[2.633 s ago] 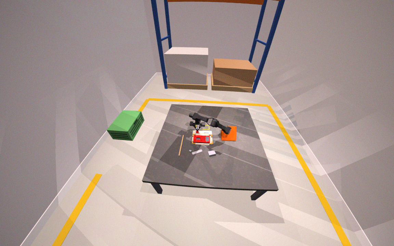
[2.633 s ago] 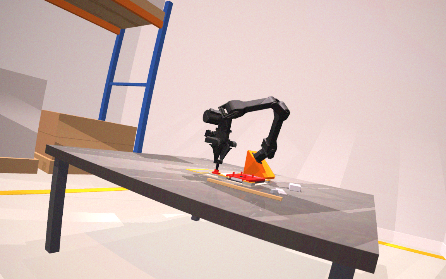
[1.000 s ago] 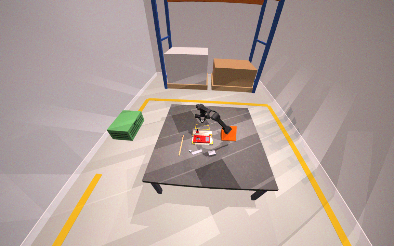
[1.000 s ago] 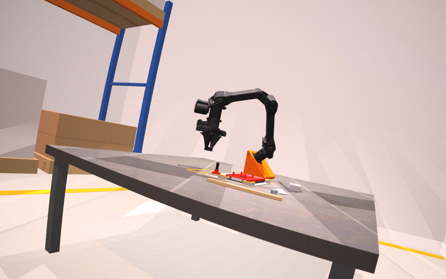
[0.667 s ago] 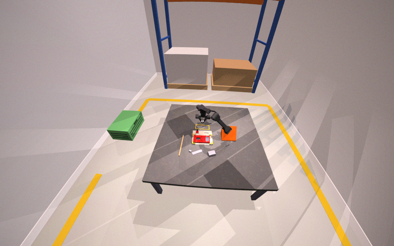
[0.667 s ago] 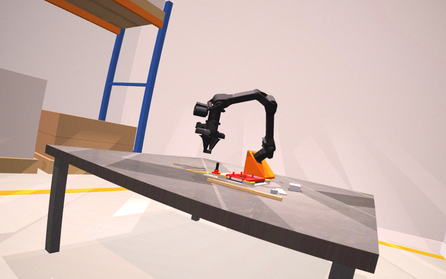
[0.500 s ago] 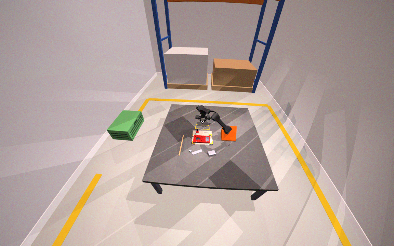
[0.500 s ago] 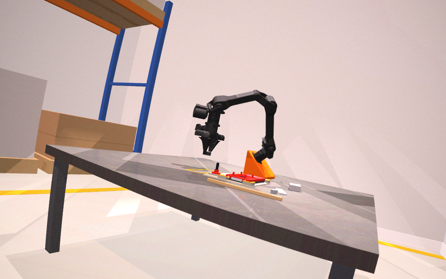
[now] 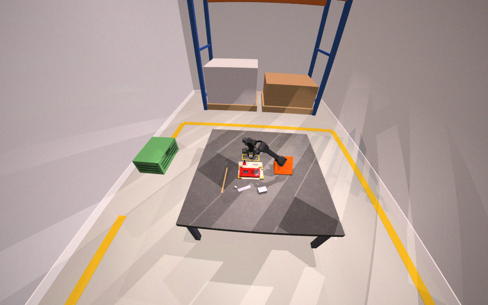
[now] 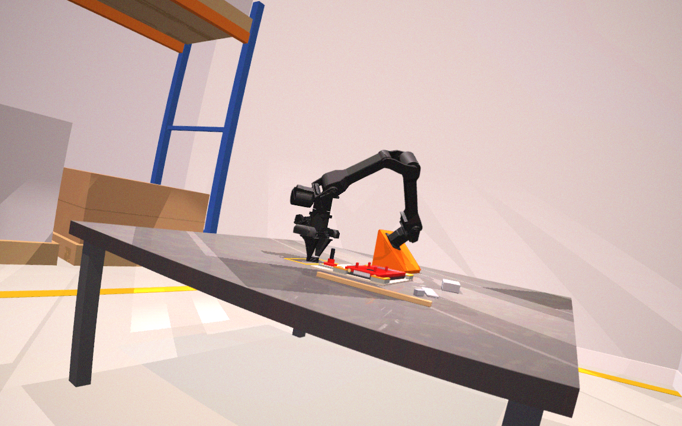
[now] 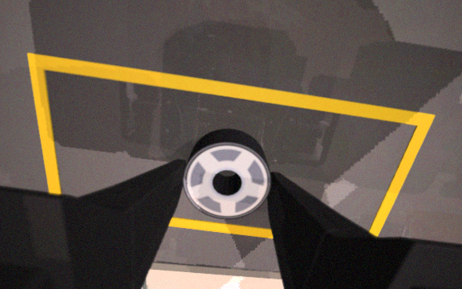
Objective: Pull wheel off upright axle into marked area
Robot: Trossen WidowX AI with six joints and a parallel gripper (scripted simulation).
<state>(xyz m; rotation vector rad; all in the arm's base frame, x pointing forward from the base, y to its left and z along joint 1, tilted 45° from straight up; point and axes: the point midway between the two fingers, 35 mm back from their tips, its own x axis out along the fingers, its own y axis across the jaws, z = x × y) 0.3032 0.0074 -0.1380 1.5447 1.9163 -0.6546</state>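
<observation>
The wheel is right at my gripper tip. Also, from my gripper tip: wooden stick (19 cm ahead, 36 cm to the left); black axle (5 cm ahead, 12 cm to the left, 2 cm above).
</observation>
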